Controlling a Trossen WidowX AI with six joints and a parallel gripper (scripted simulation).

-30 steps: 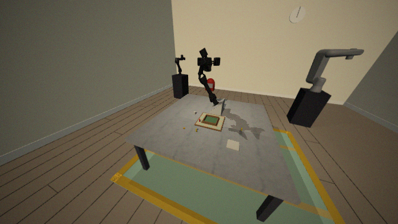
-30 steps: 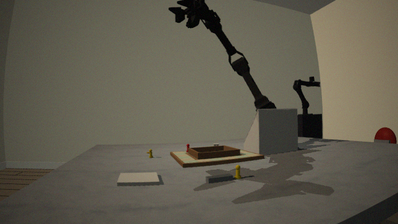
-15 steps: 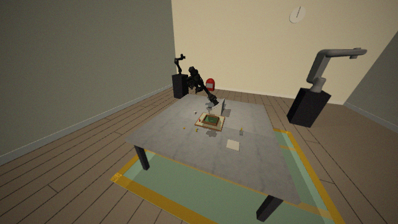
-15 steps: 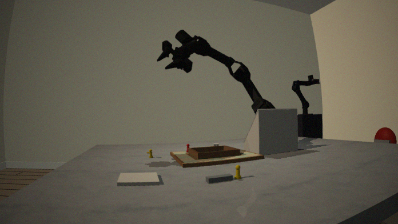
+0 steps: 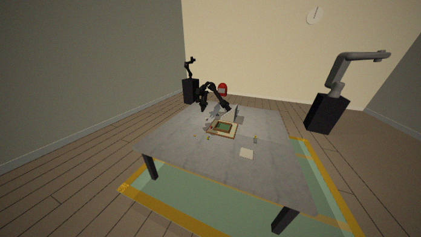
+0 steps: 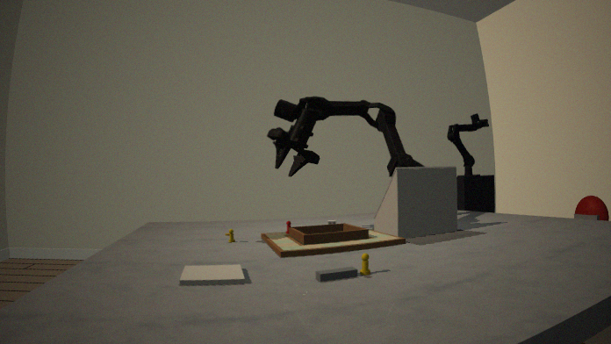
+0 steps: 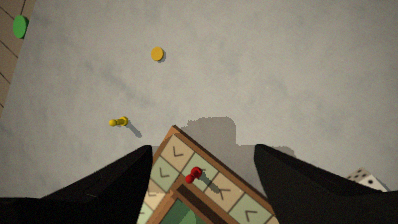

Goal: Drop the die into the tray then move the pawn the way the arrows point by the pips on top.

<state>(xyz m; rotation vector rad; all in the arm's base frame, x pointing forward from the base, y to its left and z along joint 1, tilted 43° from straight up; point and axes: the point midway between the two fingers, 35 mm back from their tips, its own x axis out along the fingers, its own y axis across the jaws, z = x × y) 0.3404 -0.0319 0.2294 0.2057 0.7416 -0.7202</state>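
The white die lies 15 cm behind my gripper tip, 3 cm to the right of it and 17 cm below it. From my gripper tip the other things lie so: red pawn: 11 cm to the left, 15 cm below; flat tile: 17 cm ahead, 51 cm to the left, 18 cm below; dice tray floor: 8 cm behind, 21 cm to the left, 17 cm below.
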